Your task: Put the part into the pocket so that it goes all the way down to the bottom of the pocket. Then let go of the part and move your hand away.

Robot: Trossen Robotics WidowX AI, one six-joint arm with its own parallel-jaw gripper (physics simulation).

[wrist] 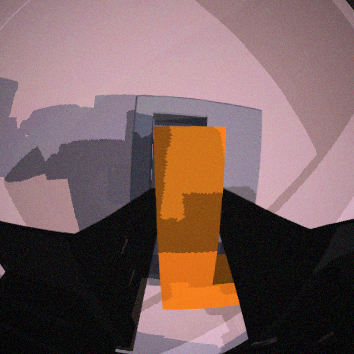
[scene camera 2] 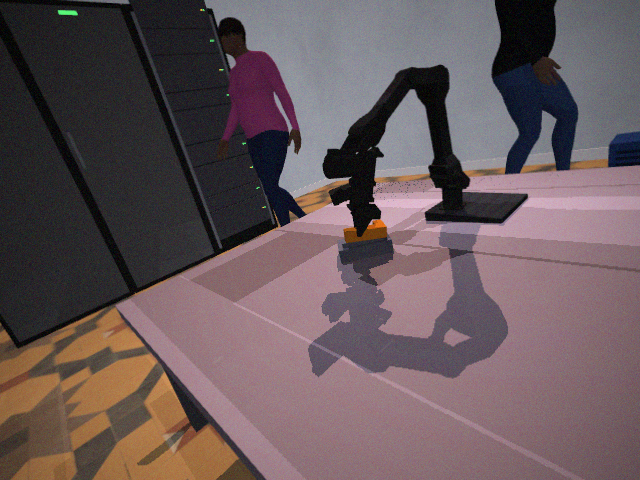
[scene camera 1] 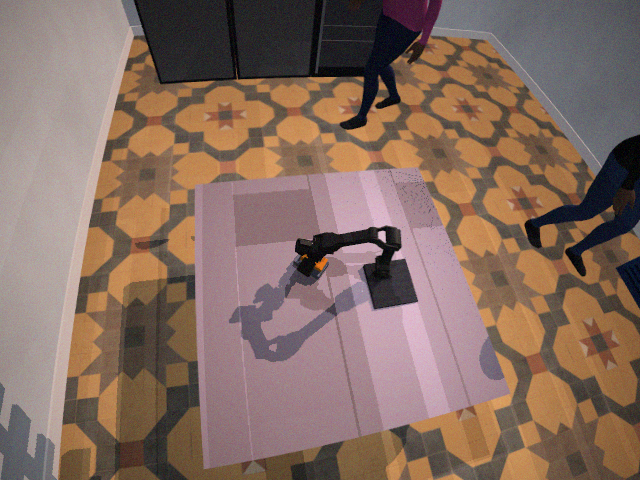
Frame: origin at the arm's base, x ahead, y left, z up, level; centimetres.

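Seen in the pictures: gripper, fingertip midpoint: (wrist: 186,195) (scene camera 2: 358,234) (scene camera 1: 308,260); arm's base, origin of the base link: (scene camera 2: 452,206) (scene camera 1: 380,273).
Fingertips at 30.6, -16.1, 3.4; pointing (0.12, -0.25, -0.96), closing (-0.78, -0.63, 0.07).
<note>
Pixels of each thing's top centre, then the offset from my fingertips to it, as dx, dy, dz. "spot": a spot on its surface instead. Level surfaces: height alone.
- orange part, middle of its top: (wrist: 223,244) (scene camera 2: 362,223) (scene camera 1: 314,257) -2.4, +0.5, +2.2
- grey block, middle of its top: (wrist: 197,203) (scene camera 2: 362,239) (scene camera 1: 311,261) -1.4, +0.2, -2.2
- pocket, surface spot: (wrist: 180,120) spot: +2.9, -3.8, -4.3
- pink table, its level: dz -5.8
The orange part (scene camera 1: 321,264) (scene camera 2: 377,230) (wrist: 195,160) is long, with a step at its near end in the wrist view. My gripper (scene camera 1: 309,264) (scene camera 2: 361,232) (wrist: 186,195) is shut on it, one finger on each side. The part is over the grey block (scene camera 2: 366,252) (wrist: 242,145) that has the pocket. In scene camera 2 it looks about level, and much of its height shows above the block's top. In the wrist view a dark strip of the pocket (wrist: 180,120) shows past the part's far end. The part hides the rest, so whether its underside is inside the pocket cannot be told.
The block stands on the pink table (scene camera 1: 279,403) (scene camera 2: 465,413). The arm's black base plate (scene camera 1: 392,289) (scene camera 2: 496,206) is to the right of the block. Shadows of the arm lie on the table. Two people and dark cabinets (scene camera 1: 273,41) (scene camera 2: 67,155) are beyond the table.
</note>
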